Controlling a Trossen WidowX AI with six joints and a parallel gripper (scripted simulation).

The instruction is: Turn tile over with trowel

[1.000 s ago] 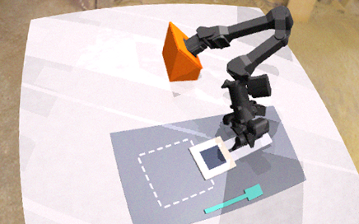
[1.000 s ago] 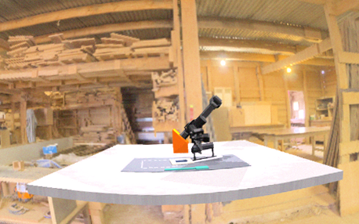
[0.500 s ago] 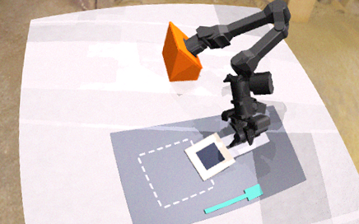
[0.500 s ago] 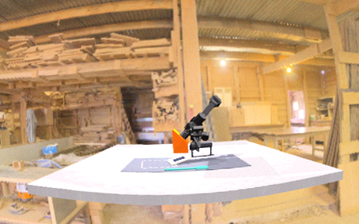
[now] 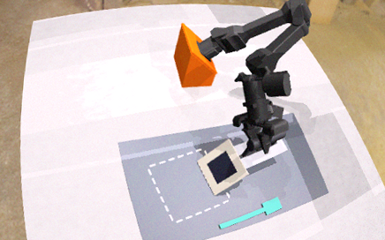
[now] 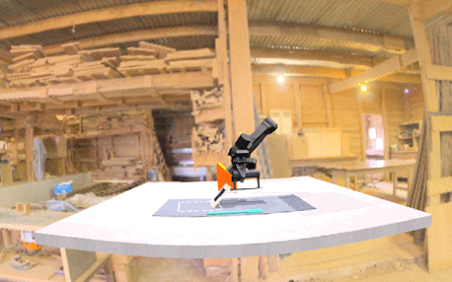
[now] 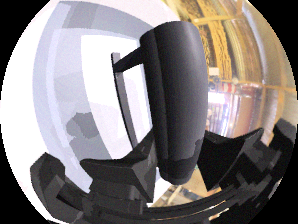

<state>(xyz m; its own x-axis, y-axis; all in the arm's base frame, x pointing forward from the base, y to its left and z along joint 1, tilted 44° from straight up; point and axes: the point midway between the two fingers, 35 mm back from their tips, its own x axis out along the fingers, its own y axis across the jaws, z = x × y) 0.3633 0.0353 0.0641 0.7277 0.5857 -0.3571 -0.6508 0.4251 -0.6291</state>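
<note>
My gripper tip is 100 mm to the left of the tile and 60 mm above it. Also, from my gripper tip: small trowel: 20 mm behind, 10 mm to the right, 10 mm below; teal trowel: 150 mm ahead, 10 mm to the right, 110 mm below; grey mat: 10 mm ahead, 50 mm to the right, 130 mm below.
</note>
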